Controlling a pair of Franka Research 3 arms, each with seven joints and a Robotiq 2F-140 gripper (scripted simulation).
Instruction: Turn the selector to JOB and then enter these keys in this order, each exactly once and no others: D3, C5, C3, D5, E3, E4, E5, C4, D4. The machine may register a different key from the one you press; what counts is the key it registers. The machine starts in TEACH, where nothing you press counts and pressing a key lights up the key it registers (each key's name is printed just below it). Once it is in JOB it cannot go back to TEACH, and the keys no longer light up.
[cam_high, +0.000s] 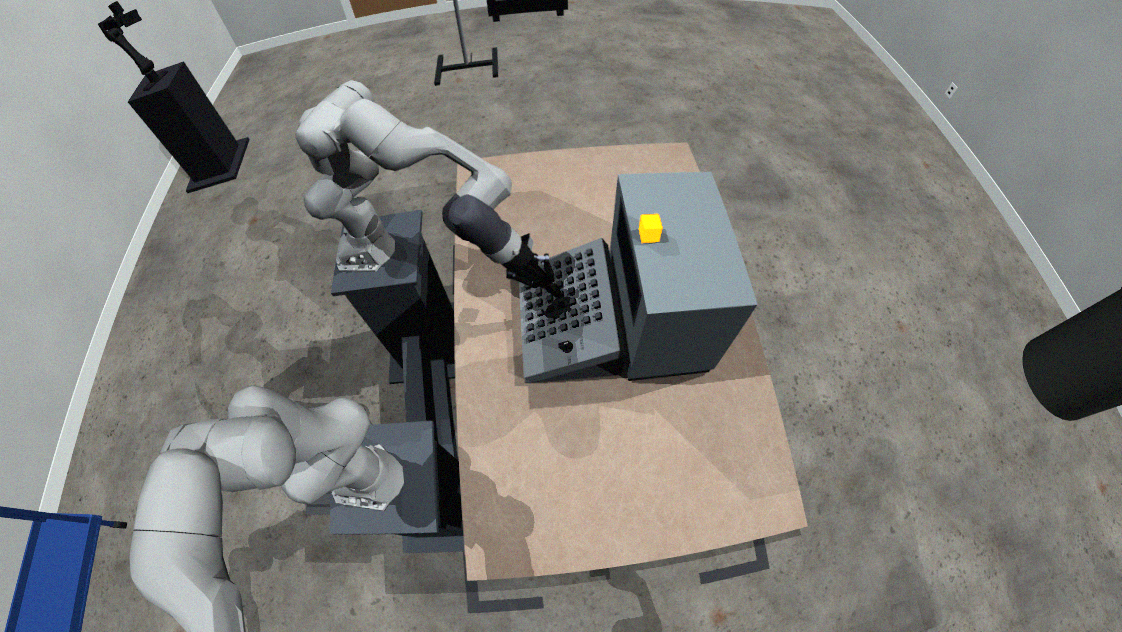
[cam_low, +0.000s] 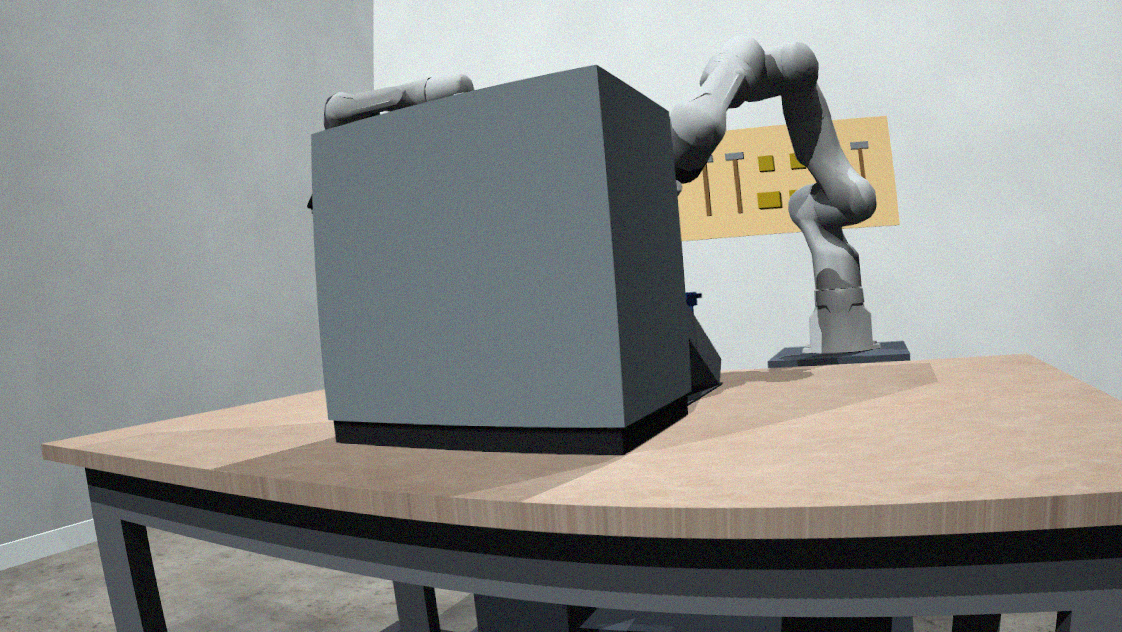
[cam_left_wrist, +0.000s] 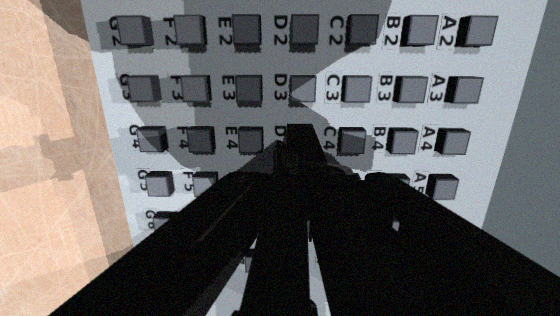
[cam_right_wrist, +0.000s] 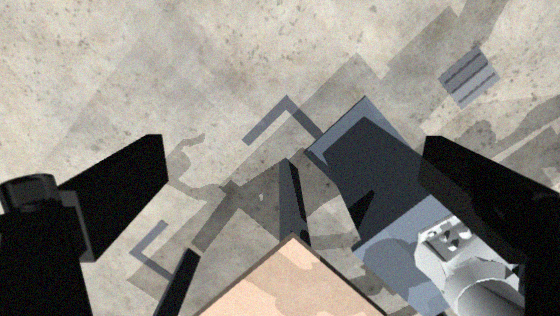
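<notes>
Now: left hand 20 mm short of the D4 key and 40 mm above it. The rest, counted from my left hand: D3 key 30 mm ahead, 30 mm to the left, 40 mm below; then D5 key 20 mm ahead, 40 mm to the right, 40 mm below; then E4 key 10 mm behind, 50 mm below.
</notes>
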